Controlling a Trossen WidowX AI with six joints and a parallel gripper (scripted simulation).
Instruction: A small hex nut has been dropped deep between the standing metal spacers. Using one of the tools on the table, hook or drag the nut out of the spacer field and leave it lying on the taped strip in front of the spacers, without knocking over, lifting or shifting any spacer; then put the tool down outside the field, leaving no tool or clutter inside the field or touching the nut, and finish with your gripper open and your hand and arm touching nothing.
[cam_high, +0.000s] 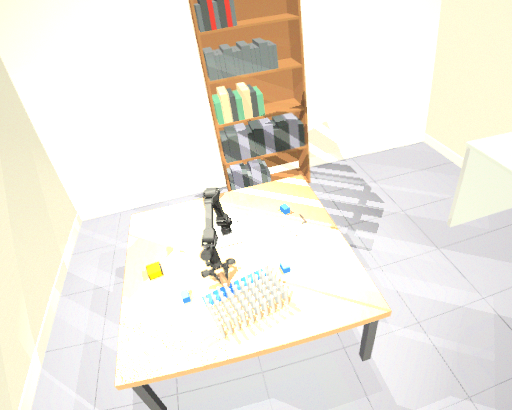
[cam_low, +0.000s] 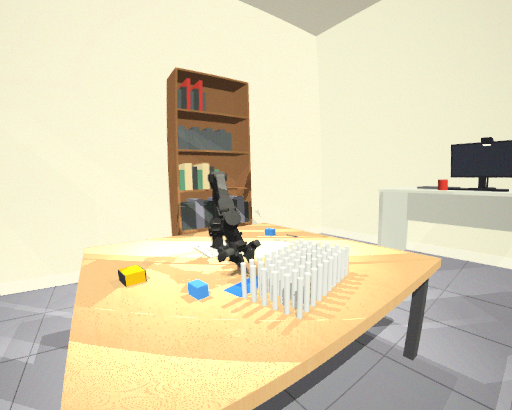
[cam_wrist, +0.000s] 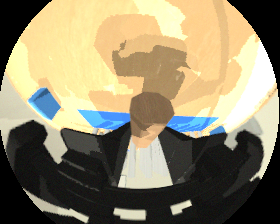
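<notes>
Now: gripper tip 50 mm to the right of the blue taped strip, 40 mm short of it and 20 mm above it. Also, from my gripper tip: brown stick-like tool (100 mm ahead, 20 mm to the left); then thin grey tool (480 mm to the left, 250 mm behind, 20 mm below).
</notes>
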